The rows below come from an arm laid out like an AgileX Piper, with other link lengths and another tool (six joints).
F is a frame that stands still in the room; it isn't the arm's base.
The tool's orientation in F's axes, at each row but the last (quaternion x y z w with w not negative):
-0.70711 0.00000 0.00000 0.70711
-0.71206 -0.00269 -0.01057 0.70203
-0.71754 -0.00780 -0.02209 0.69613
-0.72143 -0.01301 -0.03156 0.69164
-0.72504 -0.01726 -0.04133 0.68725
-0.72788 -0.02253 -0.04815 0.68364
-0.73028 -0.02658 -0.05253 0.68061
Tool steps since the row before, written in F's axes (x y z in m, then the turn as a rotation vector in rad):
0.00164 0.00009 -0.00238 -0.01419 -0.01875 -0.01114
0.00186 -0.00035 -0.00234 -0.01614 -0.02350 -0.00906
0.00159 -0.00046 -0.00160 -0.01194 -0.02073 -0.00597
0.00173 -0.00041 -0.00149 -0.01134 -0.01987 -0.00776
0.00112 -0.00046 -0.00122 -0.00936 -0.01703 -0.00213
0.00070 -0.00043 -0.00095 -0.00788 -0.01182 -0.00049
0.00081 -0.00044 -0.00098 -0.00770 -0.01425 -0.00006
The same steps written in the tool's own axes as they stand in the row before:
0.00164 0.00238 0.00009 -0.01419 0.01114 -0.01875
0.00182 0.00238 -0.00030 -0.01605 0.00909 -0.02355
0.00153 0.00168 -0.00038 -0.01178 0.00610 -0.02079
0.00164 0.00161 -0.00030 -0.01131 0.00788 -0.01984
0.00103 0.00133 -0.00036 -0.00896 0.00229 -0.01722
0.00061 0.00104 -0.00034 -0.00749 0.00047 -0.01207
0.00071 0.00109 -0.00034 -0.00719 0.00024 -0.01451

